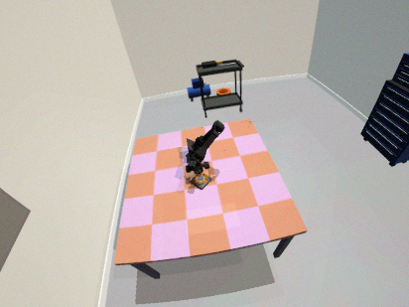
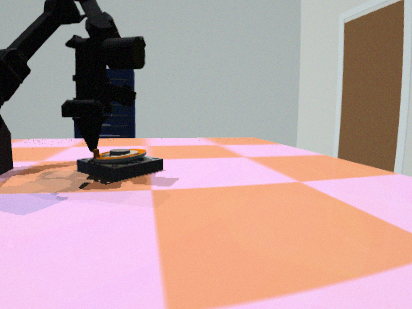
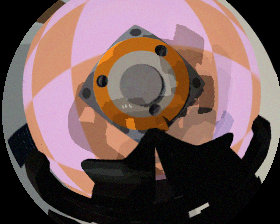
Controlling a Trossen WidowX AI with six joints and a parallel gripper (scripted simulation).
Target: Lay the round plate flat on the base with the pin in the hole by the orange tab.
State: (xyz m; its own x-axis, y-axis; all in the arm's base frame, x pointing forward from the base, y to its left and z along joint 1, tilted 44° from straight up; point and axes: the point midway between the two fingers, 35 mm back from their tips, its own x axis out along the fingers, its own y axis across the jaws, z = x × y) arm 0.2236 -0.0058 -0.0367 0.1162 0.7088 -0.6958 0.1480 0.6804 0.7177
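My gripper tip is now 5 cm short of the square base and 2 cm above it.
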